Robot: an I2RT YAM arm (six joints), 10 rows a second.
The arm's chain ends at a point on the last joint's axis. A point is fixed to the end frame.
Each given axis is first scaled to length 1.
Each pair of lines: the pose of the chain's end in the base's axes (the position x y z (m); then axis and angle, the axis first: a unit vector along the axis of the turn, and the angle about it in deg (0 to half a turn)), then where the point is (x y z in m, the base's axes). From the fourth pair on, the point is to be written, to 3 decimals.
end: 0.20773 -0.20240 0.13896 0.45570 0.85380 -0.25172 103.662
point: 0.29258 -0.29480 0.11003
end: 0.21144 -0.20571 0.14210 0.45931 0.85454 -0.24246 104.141
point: 0.29657 -0.29730 0.11145
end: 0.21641 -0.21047 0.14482 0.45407 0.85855 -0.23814 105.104
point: 0.30173 -0.30110 0.11192
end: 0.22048 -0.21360 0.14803 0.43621 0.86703 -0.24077 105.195
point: 0.307 -0.303 0.115
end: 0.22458 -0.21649 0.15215 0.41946 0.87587 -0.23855 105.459
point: 0.313 -0.304 0.119
